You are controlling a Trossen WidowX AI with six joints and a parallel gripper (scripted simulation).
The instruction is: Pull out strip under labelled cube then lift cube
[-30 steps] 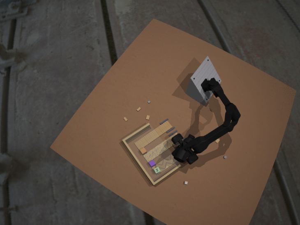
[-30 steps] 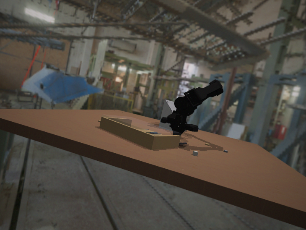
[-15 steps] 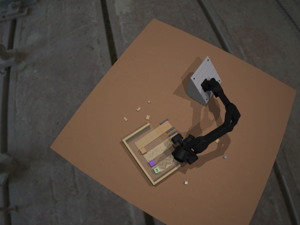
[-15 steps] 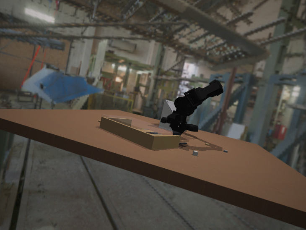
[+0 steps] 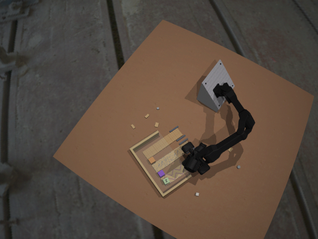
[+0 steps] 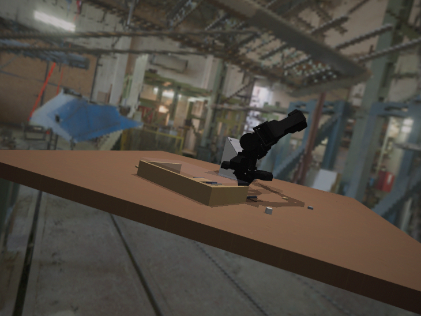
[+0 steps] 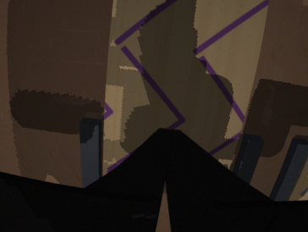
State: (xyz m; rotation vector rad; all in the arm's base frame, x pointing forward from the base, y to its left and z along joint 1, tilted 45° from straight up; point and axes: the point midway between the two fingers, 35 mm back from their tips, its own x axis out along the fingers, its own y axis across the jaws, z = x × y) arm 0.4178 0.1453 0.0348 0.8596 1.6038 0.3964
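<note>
The zigzag strip lies 80 mm ahead of my gripper tip and 30 mm to the right of it. The rest, counted from my gripper tip: white block (140 mm ahead, 130 mm to the left).
</note>
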